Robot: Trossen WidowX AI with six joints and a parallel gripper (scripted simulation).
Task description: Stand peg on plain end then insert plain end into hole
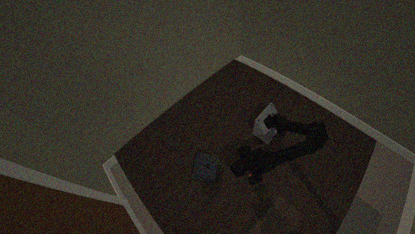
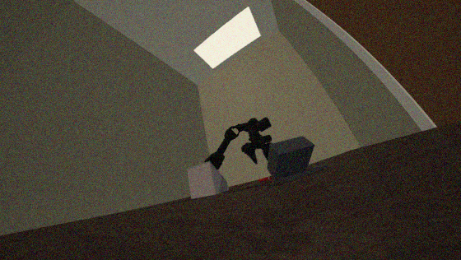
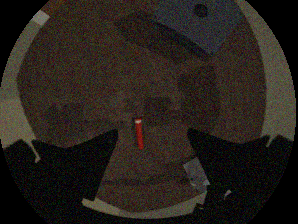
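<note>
Now: the red peg 2 cm behind my gripper tip, 3 cm to the left of it and 8 cm below it. The rest, counted from my gripper tip: blue-grey sloped panel 14 cm ahead, 18 cm to the right, 3 cm below.
</note>
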